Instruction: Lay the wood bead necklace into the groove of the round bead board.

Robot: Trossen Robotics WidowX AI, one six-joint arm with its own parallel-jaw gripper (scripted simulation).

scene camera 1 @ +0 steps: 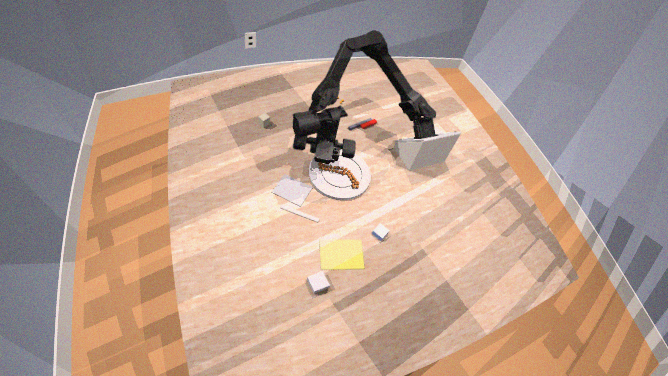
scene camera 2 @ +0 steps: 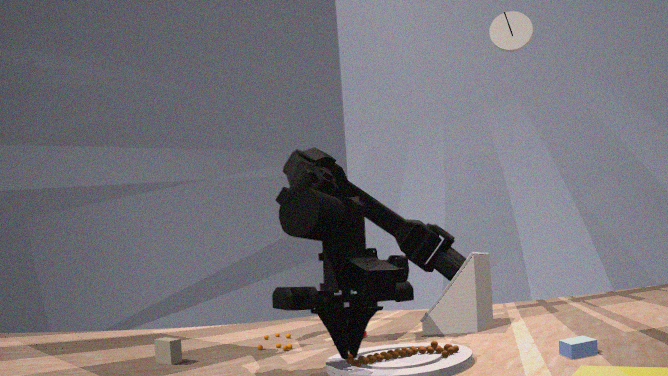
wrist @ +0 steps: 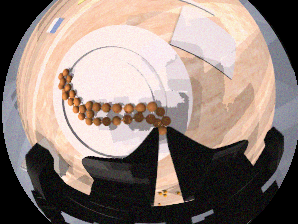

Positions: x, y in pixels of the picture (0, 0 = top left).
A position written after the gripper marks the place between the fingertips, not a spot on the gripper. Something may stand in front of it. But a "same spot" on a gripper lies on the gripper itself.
gripper: scene camera 1 321, 161; scene camera 2; wrist
grey sheet: scene camera 1; wrist; not seen in scene camera 2 (out of frame)
same spot on grey sheet: (wrist: 196, 34) = (scene camera 1: 300, 190)
same spot on gripper: (scene camera 2: 346, 325) = (wrist: 186, 149)
